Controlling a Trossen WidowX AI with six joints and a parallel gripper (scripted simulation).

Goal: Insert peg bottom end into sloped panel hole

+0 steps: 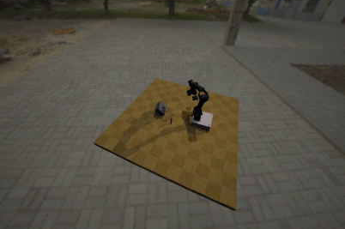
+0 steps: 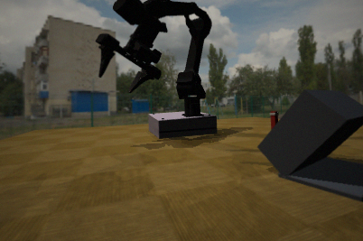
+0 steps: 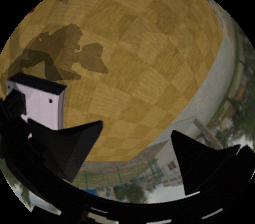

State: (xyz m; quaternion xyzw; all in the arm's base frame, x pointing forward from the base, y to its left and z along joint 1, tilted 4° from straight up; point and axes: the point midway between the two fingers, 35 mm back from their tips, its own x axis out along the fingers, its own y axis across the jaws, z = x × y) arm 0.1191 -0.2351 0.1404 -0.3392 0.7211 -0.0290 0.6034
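Right now my gripper tip is 130 mm short of the red peg, 390 mm to the right of it and 100 mm above it. The rest, counted from my gripper tip: dark sloped panel (310 mm ahead, 310 mm to the left, 100 mm below); then flat panel foot (330 mm ahead, 310 mm to the left, 160 mm below).
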